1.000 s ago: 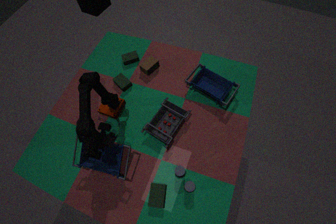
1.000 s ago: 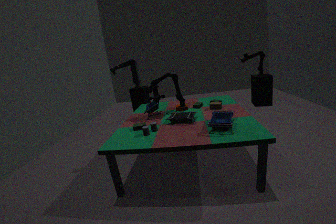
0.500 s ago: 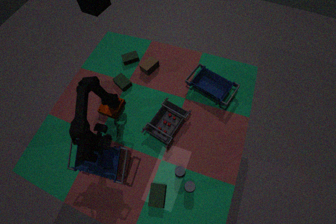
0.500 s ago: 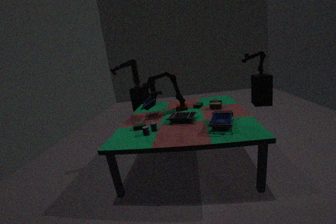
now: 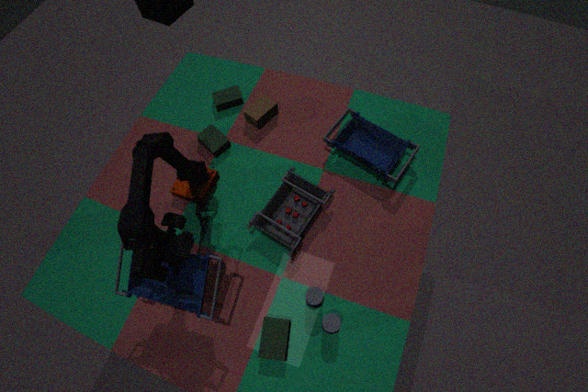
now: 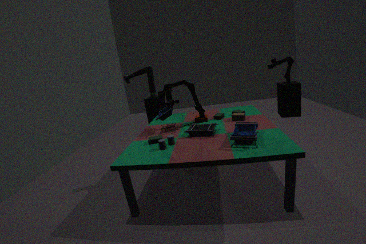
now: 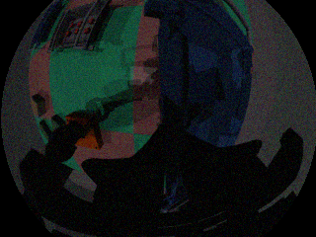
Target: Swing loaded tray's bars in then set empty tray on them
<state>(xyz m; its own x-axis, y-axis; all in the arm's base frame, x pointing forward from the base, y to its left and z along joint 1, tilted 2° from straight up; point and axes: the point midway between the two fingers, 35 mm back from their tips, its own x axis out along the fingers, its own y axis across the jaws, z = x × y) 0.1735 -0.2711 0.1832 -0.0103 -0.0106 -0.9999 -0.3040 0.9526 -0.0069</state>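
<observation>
Now: the blue tray 70 mm to the right of my gripper tip and 20 mm ahead of it.
</observation>
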